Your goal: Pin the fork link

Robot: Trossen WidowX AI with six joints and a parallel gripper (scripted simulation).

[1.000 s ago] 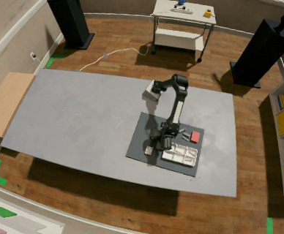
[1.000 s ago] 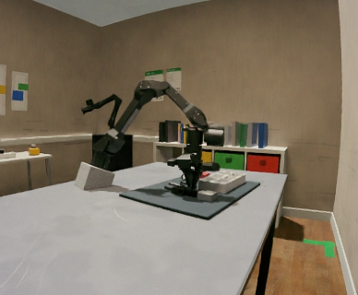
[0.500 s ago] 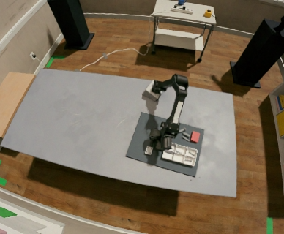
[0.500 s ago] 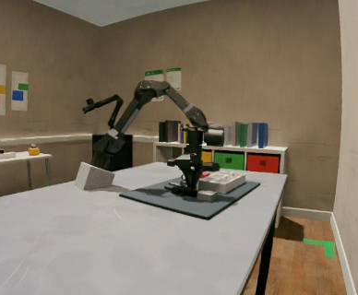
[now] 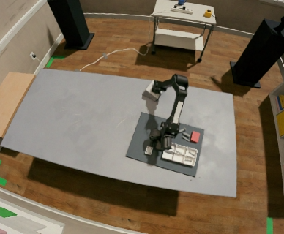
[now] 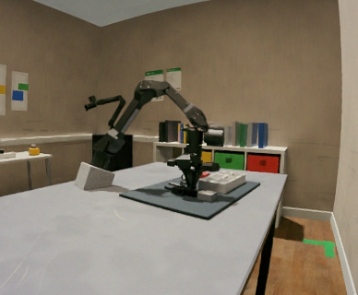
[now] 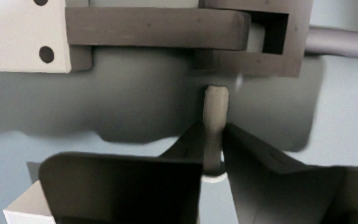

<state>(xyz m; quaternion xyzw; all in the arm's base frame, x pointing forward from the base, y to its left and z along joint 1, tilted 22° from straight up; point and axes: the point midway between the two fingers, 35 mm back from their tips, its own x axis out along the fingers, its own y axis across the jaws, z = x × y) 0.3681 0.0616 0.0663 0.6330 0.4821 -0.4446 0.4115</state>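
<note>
Now: hand 3 cm above the headed pin. From my hand the other things lie so: eye plate 1 cm ahead, 5 cm to the right, 3 cm below; then mat 1 cm ahead, 5 cm to the left, 5 cm below; then fork link 3 cm behind, 5 cm to the right, 3 cm below.
</note>
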